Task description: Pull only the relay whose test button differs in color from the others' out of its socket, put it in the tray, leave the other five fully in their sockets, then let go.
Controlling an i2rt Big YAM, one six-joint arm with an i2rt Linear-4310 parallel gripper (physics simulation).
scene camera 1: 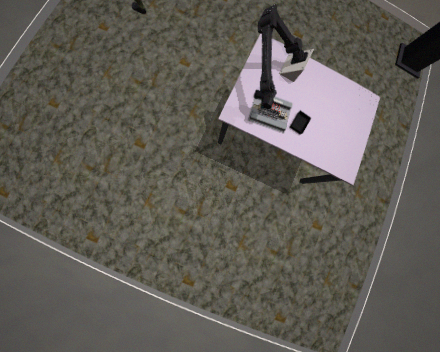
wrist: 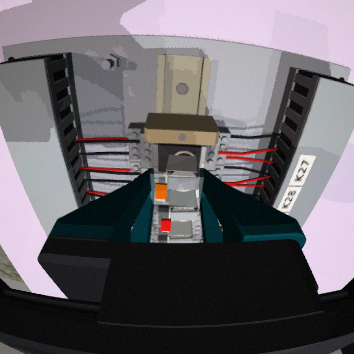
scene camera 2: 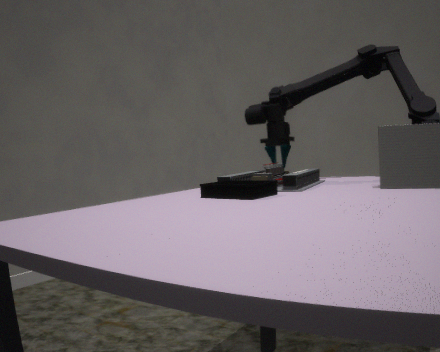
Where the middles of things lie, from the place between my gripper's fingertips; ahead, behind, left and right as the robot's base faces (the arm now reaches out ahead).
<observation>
Now: the tan end block (wrist: 159, 127) 20 mm to the right of my hand and 30 mm below it. The rest, counted from my hand: grey relay panel (wrist: 246, 82) 10 mm behind, 80 mm to the left, 50 mm below.
</observation>
